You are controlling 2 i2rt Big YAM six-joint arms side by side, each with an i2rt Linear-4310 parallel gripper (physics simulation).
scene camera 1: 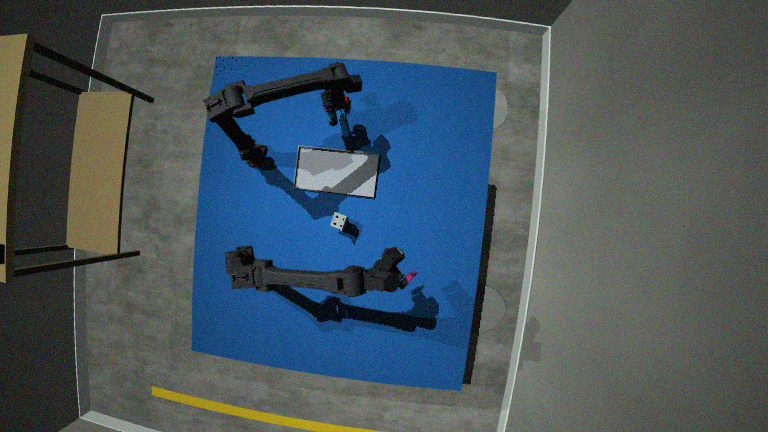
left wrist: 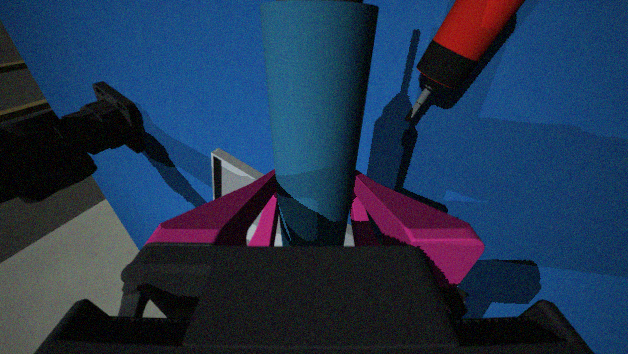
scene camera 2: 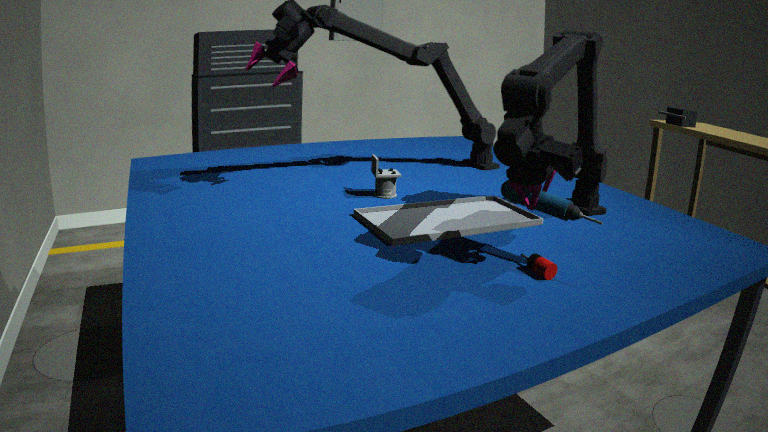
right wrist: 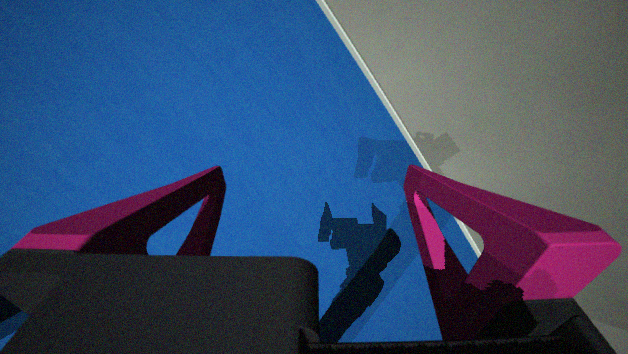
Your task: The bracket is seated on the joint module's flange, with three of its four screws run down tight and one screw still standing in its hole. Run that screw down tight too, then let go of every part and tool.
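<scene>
The white bracket sits on the round joint module. Dark screw spots show on its flat plate; which screw stands up is too small to tell. Its upright flange rises at the left in scene camera 2. My left gripper is shut on the teal screwdriver, held tilted beyond the tray in scene camera 2, with its bit pointing to the lower right, away from the bracket. My right gripper is open and empty, high above the table and away from the bracket.
A shallow white tray lies between the bracket and the left gripper in scene camera 1. A red screwdriver lies on the blue table, at the near side of the tray in scene camera 2.
</scene>
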